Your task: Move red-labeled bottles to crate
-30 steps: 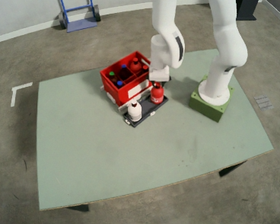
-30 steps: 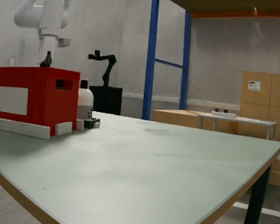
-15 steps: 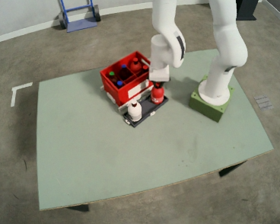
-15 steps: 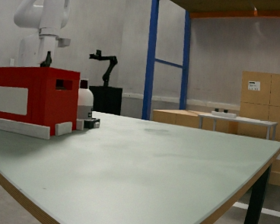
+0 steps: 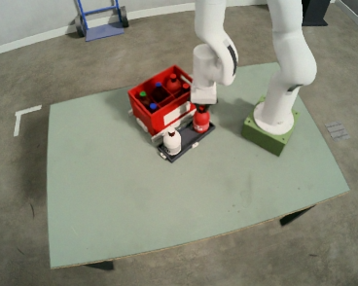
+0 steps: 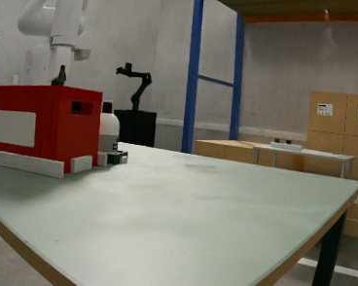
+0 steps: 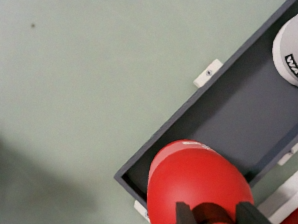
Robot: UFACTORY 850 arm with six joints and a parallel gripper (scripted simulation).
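My hand is 70 mm above the red-capped bottle. The rest, counted from my hand: white bottle (150 mm ahead, 90 mm to the left, 70 mm below); then red crate (140 mm ahead, 130 mm to the right, 70 mm below); then dark grey tray (140 mm below, 70 mm ahead, 50 mm to the left).
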